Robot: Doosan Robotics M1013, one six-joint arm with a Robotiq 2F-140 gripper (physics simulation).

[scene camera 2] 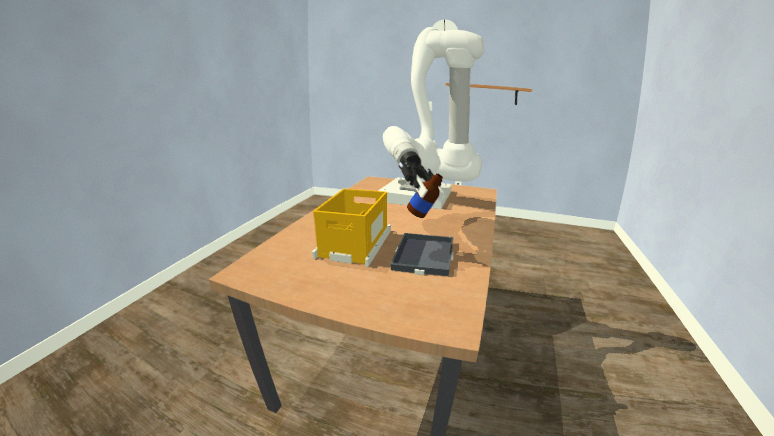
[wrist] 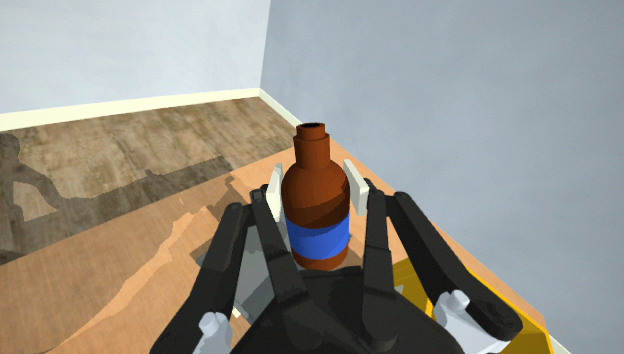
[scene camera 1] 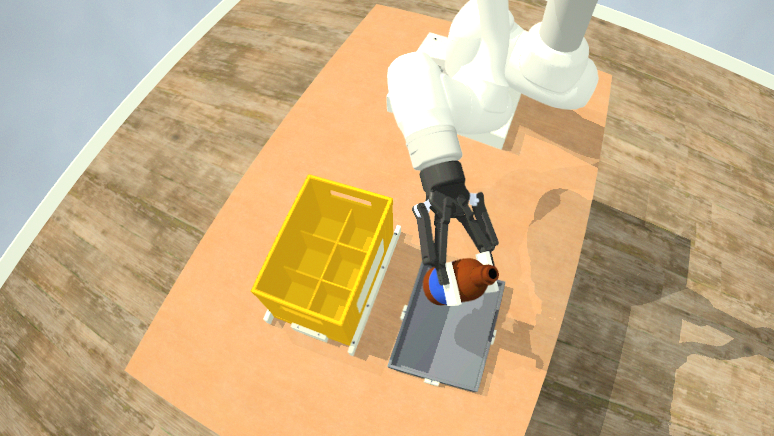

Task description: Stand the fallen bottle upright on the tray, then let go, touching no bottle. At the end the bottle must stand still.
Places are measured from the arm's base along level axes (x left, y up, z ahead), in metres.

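Pixels of known places: gripper, between the fingertips: (scene camera 2: 433, 196) (wrist: 313, 172) (scene camera 1: 473, 298).
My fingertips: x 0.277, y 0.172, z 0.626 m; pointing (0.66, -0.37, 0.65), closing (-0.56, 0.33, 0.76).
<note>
Ahead of a thing's pixels: the offset from my fingertips to its top centre. "*": to the spot under its first point. Level surfaces: height alone.
The brown bottle @(dx -0.029, dy +0.073, dz -0.021 m) (scene camera 1: 470, 287) (scene camera 2: 420, 205) (wrist: 318, 242) with a blue label hangs in the air, tilted, its base low and its neck up toward the right in both scene views. My gripper (scene camera 1: 470, 276) (scene camera 2: 427, 187) (wrist: 313, 172) is shut on the bottle, with the pale pads on either side of its upper body. The grey tray (scene camera 1: 454, 352) (scene camera 2: 411, 252) (wrist: 254, 267) lies on the table. The bottle is above it and covers part of its back end in scene camera 1. In scene camera 2 a gap shows between bottle and tray. No bottle shows in the visible part of the tray.
A tall yellow crate @(dx -0.296, dy -0.049, dz +0.028 m) (scene camera 1: 354, 327) (scene camera 2: 341, 236) (wrist: 535, 335) with compartments stands left of the tray in the scene views. White brackets @(* dx -0.209, dy -0.194, dz -0.037 m) (scene camera 1: 382, 267) hold it at its sides. The table @(dy -0.223 m) (scene camera 1: 216, 303) (scene camera 2: 346, 303) carries both. The arm's base stands at the table's back.
</note>
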